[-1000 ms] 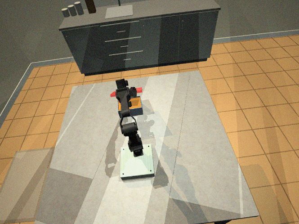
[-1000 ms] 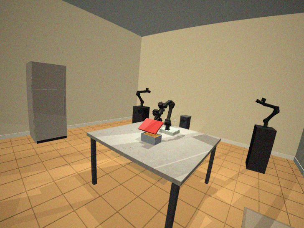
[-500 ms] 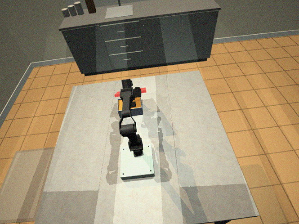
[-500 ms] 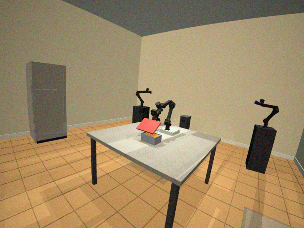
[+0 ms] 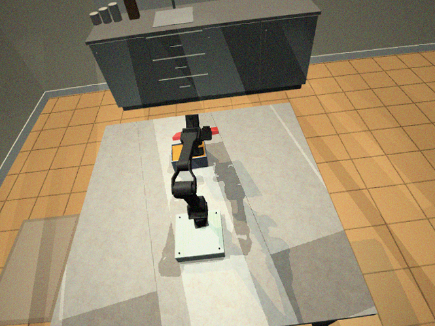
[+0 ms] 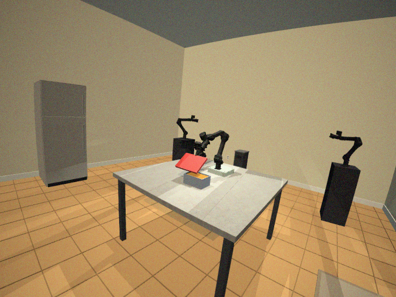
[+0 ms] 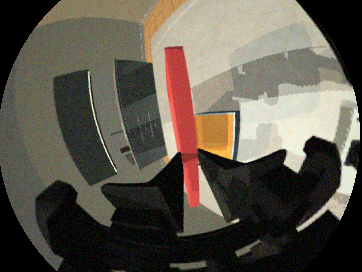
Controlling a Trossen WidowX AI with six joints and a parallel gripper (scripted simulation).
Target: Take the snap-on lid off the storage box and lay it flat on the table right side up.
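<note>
Right now my gripper tip is 7 cm short of the red lid, 1 cm to the left of it and 4 cm above it. Round my gripper tip: grey storage box: 5 cm ahead, 6 cm to the left, 19 cm below.
</note>
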